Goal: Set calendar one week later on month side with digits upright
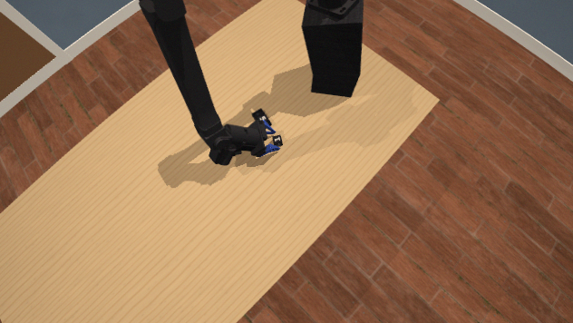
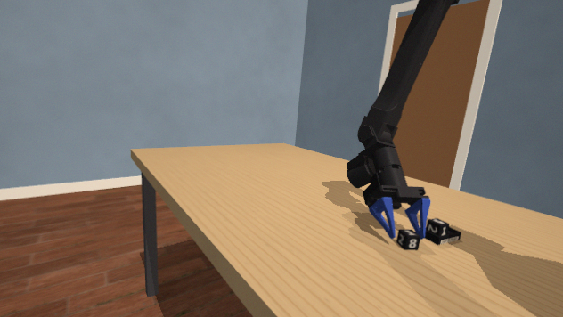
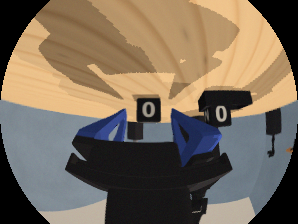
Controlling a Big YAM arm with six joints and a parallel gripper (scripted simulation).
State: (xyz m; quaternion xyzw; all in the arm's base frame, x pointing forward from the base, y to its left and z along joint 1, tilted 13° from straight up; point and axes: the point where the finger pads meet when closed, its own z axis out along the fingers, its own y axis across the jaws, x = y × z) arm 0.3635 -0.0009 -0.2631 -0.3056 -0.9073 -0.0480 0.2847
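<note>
My hand is 1 cm past the black date cube and 1 cm above it. Also, from my hand: black tray 4 cm behind, 10 cm to the right, 1 cm below; then black cube 3 cm behind, 8 cm to the right.
</note>
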